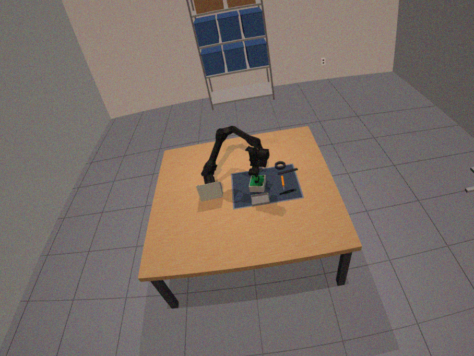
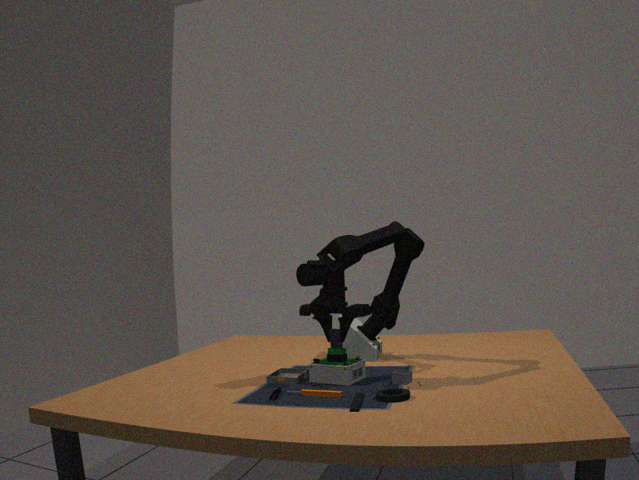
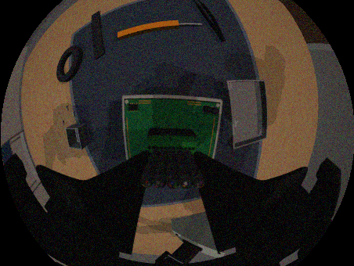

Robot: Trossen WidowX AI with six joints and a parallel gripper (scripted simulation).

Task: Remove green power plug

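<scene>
My gripper tip is now 2 cm above the green power plug. Also, from my gripper tip: dark blue mat (5 cm ahead, 11 cm below); grey tray (1 cm ahead, 14 cm to the right, 10 cm below); orange screwdriver (17 cm ahead, 2 cm to the left, 10 cm below).
</scene>
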